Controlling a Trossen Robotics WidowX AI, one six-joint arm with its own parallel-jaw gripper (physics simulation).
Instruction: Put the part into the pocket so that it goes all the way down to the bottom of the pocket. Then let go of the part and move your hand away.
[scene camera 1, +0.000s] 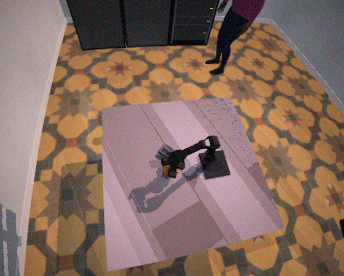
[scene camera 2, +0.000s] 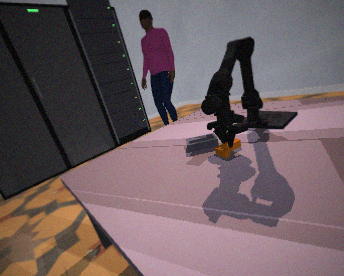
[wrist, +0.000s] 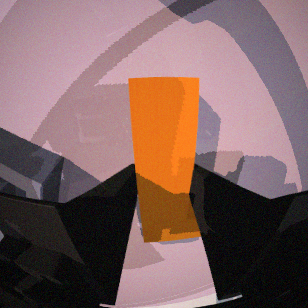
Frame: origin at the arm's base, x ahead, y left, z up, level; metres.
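Where they show: gripper, fingertip midpoint: (scene camera 1: 171, 169) (scene camera 2: 228, 146) (wrist: 162, 170); arm's base at its link origin: (scene camera 1: 208, 158) (scene camera 2: 253, 119).
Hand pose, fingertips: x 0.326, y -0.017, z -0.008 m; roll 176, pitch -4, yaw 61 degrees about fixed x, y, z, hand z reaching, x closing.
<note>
Each offset is from my fingertips to the top centre of the thing. Level surfaces: height alone.
The orange part @(0.008 m ahead, 0.012 m left, 0.015 m up) (scene camera 1: 166, 170) (scene camera 2: 223, 151) (wrist: 162, 120) is long with a short foot near the fingers, and is at table level or very close to it, outside the pocket. My gripper (scene camera 1: 173, 171) (scene camera 2: 231, 143) (wrist: 162, 170) is shut on it, with a black finger against each long side near its foot end. The fingers hide part of the foot. The grey block with the pocket @(0.034 m back, 0.142 m right, 0.021 m up) (scene camera 1: 163, 152) (scene camera 2: 201, 143) (wrist: 27, 167) sits beside the part; in the wrist view it shows at the left edge, partly behind the left finger.
The pink table top @(0.016 m down) (scene camera 1: 127, 125) (scene camera 2: 165, 200) carries the arm's black base plate (scene camera 1: 215, 167) (scene camera 2: 280, 119). The arm's shadow falls across the table. Tall dark cabinets (scene camera 1: 100, 22) (scene camera 2: 45, 90) and a person in a magenta top (scene camera 1: 227, 37) (scene camera 2: 159, 55) stand beyond the table.
</note>
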